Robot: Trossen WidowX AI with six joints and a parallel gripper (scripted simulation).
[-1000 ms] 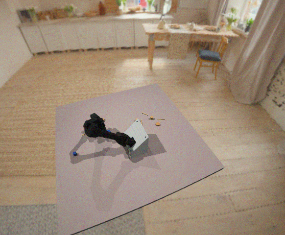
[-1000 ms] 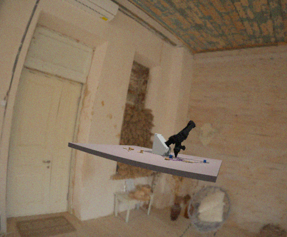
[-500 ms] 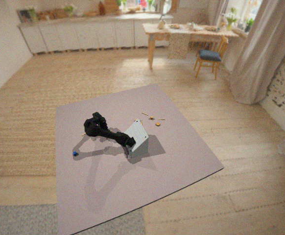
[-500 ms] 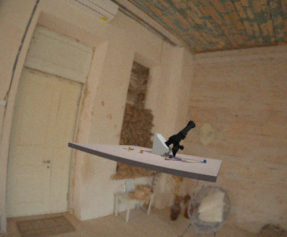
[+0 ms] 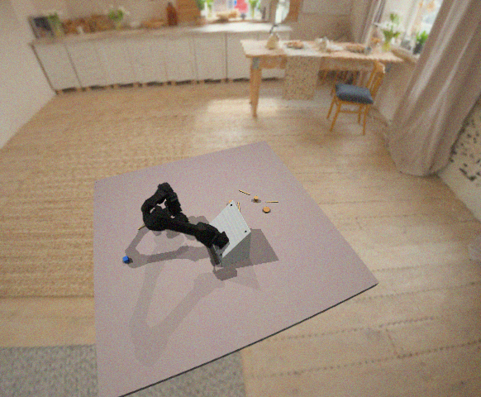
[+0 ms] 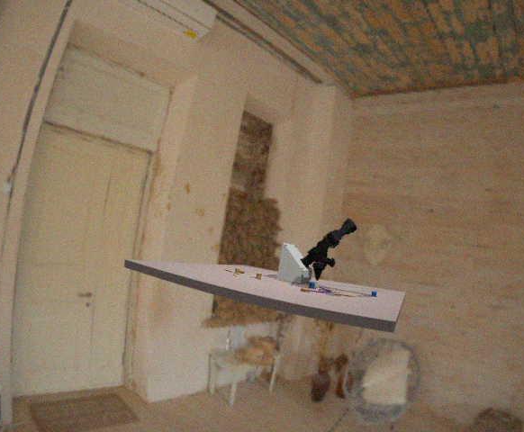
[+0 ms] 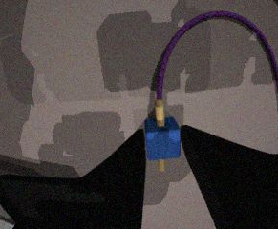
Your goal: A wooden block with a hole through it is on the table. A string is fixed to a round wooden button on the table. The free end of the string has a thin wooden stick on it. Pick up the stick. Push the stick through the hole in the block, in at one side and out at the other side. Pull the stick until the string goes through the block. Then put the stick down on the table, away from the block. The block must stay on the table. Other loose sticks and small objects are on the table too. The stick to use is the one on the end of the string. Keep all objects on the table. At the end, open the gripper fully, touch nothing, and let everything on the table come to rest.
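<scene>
The blue cube lies 10 mm ahead of my gripper tip, 20 mm to the right of it and 30 mm below it. Round my gripper tip: round wooden button: 190 mm ahead, 10 mm to the right, 40 mm below; then thin wooden stick: 10 mm to the right, 30 mm below.
</scene>
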